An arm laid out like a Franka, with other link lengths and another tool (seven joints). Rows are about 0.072 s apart.
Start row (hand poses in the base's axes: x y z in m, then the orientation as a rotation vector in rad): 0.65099 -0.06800 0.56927 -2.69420 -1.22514 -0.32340
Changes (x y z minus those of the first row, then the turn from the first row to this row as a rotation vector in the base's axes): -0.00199 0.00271 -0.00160 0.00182 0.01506 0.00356; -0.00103 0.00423 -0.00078 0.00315 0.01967 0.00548; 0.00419 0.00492 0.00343 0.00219 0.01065 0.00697; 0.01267 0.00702 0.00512 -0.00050 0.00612 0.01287; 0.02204 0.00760 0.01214 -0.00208 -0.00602 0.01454; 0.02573 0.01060 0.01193 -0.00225 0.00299 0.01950; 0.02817 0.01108 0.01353 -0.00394 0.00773 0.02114; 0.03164 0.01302 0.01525 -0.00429 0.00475 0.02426; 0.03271 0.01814 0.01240 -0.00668 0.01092 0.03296; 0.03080 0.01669 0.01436 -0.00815 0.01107 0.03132; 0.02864 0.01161 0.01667 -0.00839 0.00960 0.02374; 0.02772 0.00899 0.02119 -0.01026 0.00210 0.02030; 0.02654 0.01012 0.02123 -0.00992 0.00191 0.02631
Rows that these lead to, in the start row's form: 0.64900 -0.06529 0.56767 -2.68764 -1.22479 -0.30305; 0.64996 -0.06377 0.56849 -2.68438 -1.22538 -0.29713; 0.65518 -0.06308 0.57270 -2.68570 -1.23026 -0.30889; 0.66366 -0.06098 0.57439 -2.68456 -1.24051 -0.31294; 0.67303 -0.06040 0.58141 -2.68670 -1.24679 -0.32871; 0.67672 -0.05740 0.58120 -2.68185 -1.25086 -0.31547; 0.67916 -0.05692 0.58280 -2.68131 -1.25253 -0.30779; 0.68263 -0.05498 0.58452 -2.67987 -1.25758 -0.31131; 0.68370 -0.04986 0.58167 -2.67460 -1.26834 -0.30033; 0.68179 -0.05131 0.58363 -2.67697 -1.26690 -0.29956; 0.67963 -0.05639 0.58594 -2.68285 -1.25759 -0.30249; 0.67871 -0.05901 0.59046 -2.68812 -1.25611 -0.31235; 0.67753 -0.05788 0.59050 -2.68357 -1.26382 -0.31199
